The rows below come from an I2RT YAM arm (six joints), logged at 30 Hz.
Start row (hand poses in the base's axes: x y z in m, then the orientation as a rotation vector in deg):
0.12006 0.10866 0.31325 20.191 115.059 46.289
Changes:
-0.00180 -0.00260 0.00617 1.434 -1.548 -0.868
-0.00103 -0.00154 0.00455 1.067 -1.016 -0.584
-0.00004 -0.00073 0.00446 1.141 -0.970 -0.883
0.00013 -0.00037 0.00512 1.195 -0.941 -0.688
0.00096 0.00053 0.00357 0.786 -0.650 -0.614
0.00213 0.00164 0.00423 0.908 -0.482 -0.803
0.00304 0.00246 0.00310 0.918 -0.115 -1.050
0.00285 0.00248 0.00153 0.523 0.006 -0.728
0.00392 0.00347 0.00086 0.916 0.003 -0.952
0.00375 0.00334 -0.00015 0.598 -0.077 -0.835
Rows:
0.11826 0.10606 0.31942 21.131 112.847 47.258
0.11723 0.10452 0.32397 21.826 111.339 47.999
0.11719 0.10379 0.32843 22.860 109.739 48.607
0.11732 0.10342 0.33355 23.750 108.206 49.381
0.11828 0.10395 0.33712 24.461 107.107 49.778
0.12041 0.10559 0.34135 25.497 106.044 50.150
0.12345 0.10805 0.34445 26.941 105.213 50.330
0.12630 0.11053 0.34598 27.912 104.750 50.336
0.13022 0.11400 0.34684 29.321 104.049 50.561
0.13397 0.11734 0.34669 30.381 103.429 50.568

